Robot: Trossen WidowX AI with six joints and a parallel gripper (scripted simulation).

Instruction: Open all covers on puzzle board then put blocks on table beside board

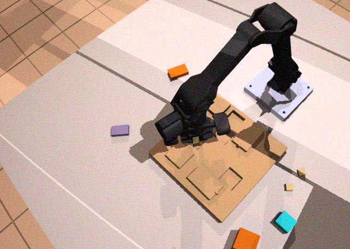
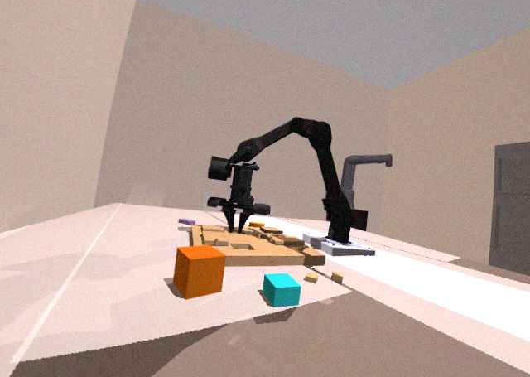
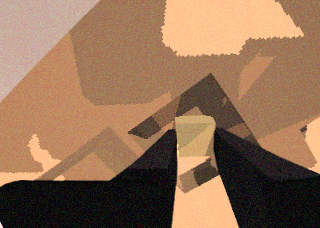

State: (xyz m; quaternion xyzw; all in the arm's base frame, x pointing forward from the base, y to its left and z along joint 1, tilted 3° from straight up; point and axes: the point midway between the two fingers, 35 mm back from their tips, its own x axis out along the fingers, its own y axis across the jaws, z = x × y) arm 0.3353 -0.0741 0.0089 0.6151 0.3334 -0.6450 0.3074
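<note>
The tan puzzle board lies 50 mm to the left of my gripper tip and 20 mm behind it. From my gripper tip the other things lie so: orange cube (290 mm to the left, 130 mm ahead, 10 mm above); purple block (210 mm to the right, 130 mm ahead, 10 mm below); flat orange block (220 mm to the right, 150 mm behind, 10 mm below).
</note>
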